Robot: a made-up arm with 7 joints.
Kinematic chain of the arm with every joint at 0, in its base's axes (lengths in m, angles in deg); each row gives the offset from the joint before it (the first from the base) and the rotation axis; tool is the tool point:
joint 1: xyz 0 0 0.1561 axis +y
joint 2: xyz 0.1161 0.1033 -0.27 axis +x
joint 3: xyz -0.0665 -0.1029 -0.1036 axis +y
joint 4: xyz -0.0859 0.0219 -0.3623 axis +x
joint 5: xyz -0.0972 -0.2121 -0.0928 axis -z
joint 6: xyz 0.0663 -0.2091 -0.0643 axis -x
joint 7: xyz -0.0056 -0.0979 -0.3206 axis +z
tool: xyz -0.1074 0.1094 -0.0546
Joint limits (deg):
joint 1: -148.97..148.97
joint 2: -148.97..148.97
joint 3: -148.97..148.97
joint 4: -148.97..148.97
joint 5: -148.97..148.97
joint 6: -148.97..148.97
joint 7: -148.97..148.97
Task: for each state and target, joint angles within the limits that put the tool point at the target. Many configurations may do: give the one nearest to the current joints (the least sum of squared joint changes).
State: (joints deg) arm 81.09 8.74 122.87 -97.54 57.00 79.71 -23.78
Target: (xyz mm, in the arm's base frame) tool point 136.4 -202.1 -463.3
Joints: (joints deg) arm 73.35 7.84 131.37 -97.83 57.33 80.31 -23.95
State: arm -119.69 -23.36 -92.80 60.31 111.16 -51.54 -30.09
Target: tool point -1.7 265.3 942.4
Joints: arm -111.07 -22.04 -107.56 72.60 104.69 -56.65 -23.79
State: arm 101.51 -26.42 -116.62 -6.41 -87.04 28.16 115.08
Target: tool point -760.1 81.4 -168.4
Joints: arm 148.97 -22.54 -78.28 -2.52 -110.15 32.56 118.71
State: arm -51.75 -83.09 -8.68 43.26 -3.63 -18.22 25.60
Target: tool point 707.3 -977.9 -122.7
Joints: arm -57.27 -67.01 -18.66 47.59 -4.88 -6.73 31.51
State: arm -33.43 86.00 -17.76 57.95 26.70 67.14 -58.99
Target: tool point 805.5 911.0 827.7
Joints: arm -52.25 95.36 -61.59 67.07 9.09 63.04 -63.53
